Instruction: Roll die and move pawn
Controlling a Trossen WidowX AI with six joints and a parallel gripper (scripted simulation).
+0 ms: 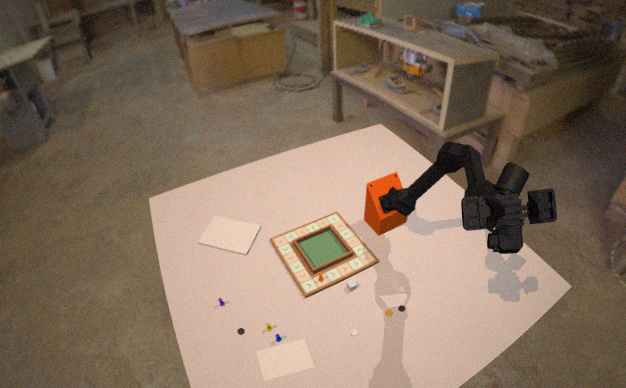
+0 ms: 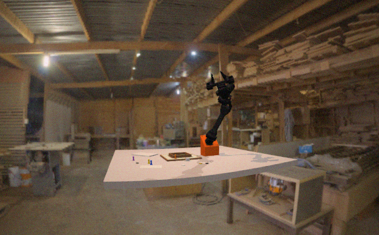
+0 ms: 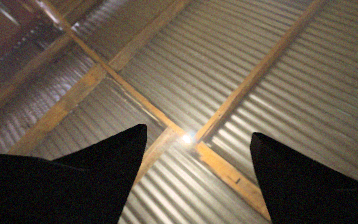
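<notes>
The white die lies 59 cm below my gripper tip, 35 cm to the right of it and 9 cm ahead of it. The rest, counted from my gripper tip: yellow pawn 59 cm below, 39 cm ahead, 33 cm to the right; then orange pawn 58 cm below, 42 cm to the right, 17 cm ahead; then blue pawn 59 cm below, 38 cm ahead, 28 cm to the right.
</notes>
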